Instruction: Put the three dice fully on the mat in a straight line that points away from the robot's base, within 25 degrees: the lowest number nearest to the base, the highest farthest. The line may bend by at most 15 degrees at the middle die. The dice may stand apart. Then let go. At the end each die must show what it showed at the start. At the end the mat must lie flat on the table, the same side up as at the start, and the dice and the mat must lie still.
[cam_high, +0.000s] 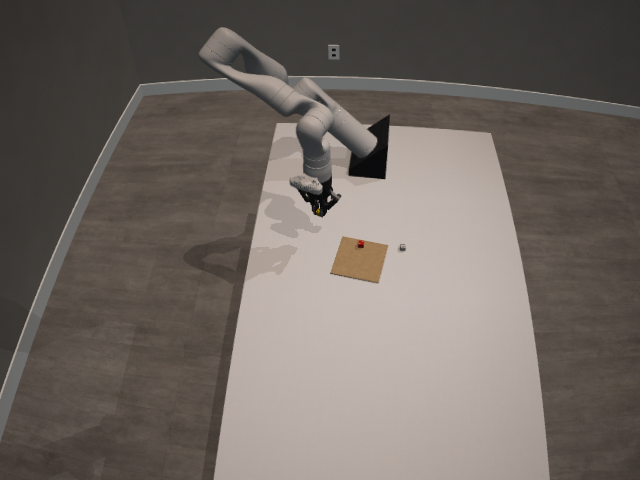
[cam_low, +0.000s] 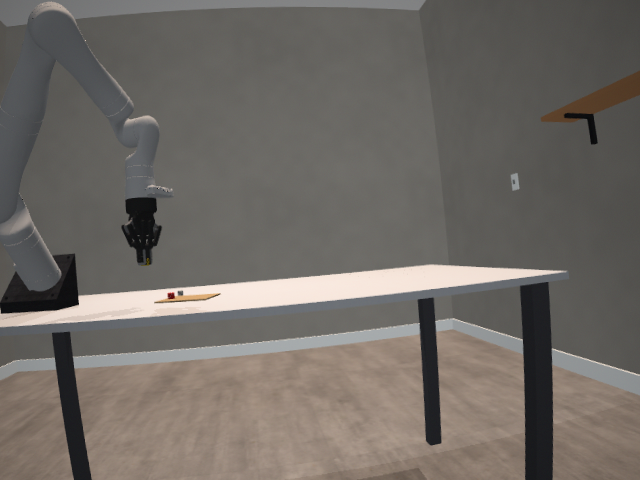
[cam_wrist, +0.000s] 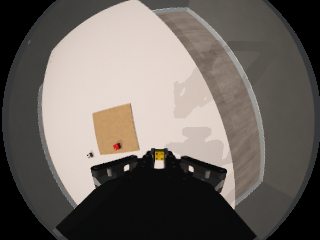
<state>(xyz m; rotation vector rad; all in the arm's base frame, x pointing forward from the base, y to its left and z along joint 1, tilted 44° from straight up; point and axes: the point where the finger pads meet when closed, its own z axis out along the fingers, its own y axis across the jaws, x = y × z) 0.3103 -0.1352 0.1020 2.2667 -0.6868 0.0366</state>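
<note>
My hand is 9 cm short of the square mat, 11 cm to the right of it and 12 cm above it. The rest, counted from my hand: yellow die 1 cm below; red die 5 cm ahead, 12 cm to the left, 11 cm below; white die 6 cm ahead, 24 cm to the left, 11 cm below.
</note>
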